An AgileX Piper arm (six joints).
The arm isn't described. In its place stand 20 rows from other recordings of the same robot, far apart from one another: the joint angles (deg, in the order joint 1, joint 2, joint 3, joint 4, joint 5, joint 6), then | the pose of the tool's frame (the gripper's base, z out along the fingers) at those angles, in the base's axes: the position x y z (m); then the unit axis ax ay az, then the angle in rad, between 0 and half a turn.
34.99 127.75 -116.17 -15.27 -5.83 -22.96 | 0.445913, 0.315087, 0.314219, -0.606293, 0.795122, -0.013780, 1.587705
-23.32 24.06 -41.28 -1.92 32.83 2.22 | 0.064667, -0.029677, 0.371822, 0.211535, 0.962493, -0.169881, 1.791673
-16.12 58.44 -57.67 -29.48 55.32 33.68 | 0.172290, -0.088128, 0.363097, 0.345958, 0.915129, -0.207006, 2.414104
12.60 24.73 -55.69 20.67 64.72 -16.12 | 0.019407, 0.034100, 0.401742, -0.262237, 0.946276, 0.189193, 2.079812
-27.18 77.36 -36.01 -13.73 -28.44 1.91 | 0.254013, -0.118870, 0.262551, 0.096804, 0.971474, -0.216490, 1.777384
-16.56 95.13 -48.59 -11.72 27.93 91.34 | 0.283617, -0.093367, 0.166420, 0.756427, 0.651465, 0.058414, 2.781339
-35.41 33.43 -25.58 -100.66 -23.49 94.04 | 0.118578, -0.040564, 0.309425, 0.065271, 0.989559, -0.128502, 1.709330
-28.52 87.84 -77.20 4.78 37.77 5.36 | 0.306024, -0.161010, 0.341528, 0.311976, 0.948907, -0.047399, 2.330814
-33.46 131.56 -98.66 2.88 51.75 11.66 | 0.389509, -0.253116, 0.121332, 0.396332, 0.918100, 0.003649, 2.956340
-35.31 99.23 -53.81 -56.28 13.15 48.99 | 0.274488, -0.215522, 0.183483, 0.276524, 0.935183, -0.221287, 2.526163
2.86 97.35 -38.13 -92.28 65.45 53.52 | 0.267431, -0.069451, 0.178809, -0.127718, 0.805764, -0.578302, 2.927441
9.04 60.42 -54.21 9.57 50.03 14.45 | 0.197991, 0.043241, 0.334334, 0.077430, 0.985482, 0.151094, 2.515774
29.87 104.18 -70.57 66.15 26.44 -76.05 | 0.329237, 0.231826, 0.233148, -0.433701, 0.859737, 0.269731, 2.362239
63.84 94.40 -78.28 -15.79 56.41 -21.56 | 0.170960, 0.301262, 0.293515, -0.715743, 0.696558, -0.050191, 2.686095
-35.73 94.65 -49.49 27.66 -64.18 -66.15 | 0.257265, -0.231912, 0.286298, 0.103414, 0.656684, -0.747042, 2.117347
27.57 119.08 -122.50 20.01 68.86 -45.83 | 0.394301, 0.238636, 0.335393, -0.575906, 0.806146, 0.135873, 2.583552
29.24 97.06 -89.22 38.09 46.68 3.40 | 0.315414, 0.223374, 0.352892, -0.075632, 0.917536, 0.390394, 2.678547
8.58 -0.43 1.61 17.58 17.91 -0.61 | 0.052353, 0.016447, 0.177266, 0.028748, 0.977271, 0.210037, 1.860746
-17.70 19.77 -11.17 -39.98 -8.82 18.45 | 0.087855, -0.018627, 0.266060, -0.078962, 0.953247, -0.291695, 1.603521
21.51 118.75 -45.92 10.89 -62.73 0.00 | 0.353504, 0.122895, 0.119448, -0.066553, 0.989948, 0.124791, 1.683352
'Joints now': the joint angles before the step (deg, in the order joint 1, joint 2, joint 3, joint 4, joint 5, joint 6). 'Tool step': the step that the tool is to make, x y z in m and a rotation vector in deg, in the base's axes. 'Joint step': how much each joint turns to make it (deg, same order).
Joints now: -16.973, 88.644, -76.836, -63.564, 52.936, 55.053
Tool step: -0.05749, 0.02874, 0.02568, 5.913, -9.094, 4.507
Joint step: 0.155, -14.555, 8.015, 9.758, -4.382, -2.751
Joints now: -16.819, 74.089, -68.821, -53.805, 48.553, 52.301
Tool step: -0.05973, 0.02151, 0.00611, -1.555, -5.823, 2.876
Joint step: -0.002, -14.171, 10.027, 0.465, -3.425, -0.261
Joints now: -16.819, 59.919, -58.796, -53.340, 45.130, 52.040
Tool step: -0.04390, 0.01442, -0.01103, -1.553, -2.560, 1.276
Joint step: 0.001, -10.742, 8.515, -0.375, -1.473, -0.360
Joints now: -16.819, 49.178, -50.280, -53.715, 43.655, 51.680
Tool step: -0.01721, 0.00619, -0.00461, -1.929, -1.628, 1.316
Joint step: 0.000, -4.773, 3.532, -1.052, -1.703, -0.217
